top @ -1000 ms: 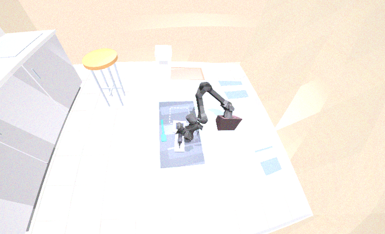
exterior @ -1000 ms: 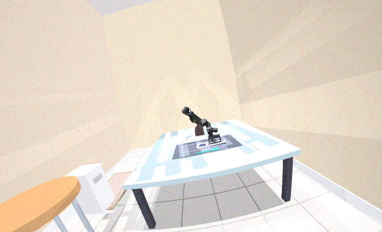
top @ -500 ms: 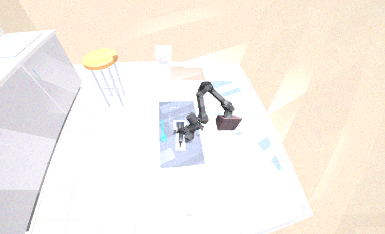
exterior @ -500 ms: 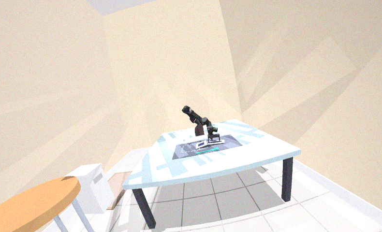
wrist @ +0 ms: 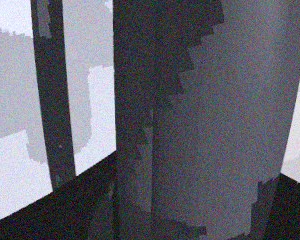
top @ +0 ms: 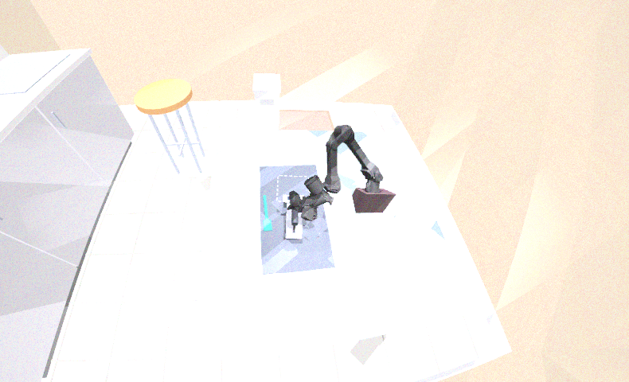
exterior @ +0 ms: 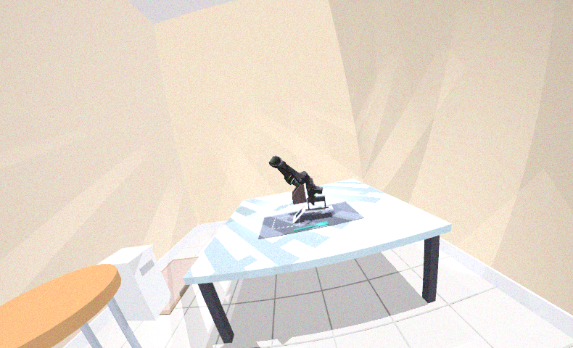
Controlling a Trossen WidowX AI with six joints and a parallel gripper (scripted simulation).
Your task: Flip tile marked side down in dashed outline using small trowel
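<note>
The white tile is 20 mm behind my gripper tip, 110 mm to the right of it and 60 mm below it. The rest, counted from my gripper tip: grey mat 20 mm behind, 50 mm to the right, 120 mm below; teal trowel 120 mm ahead, 10 mm to the right, 90 mm below.
</note>
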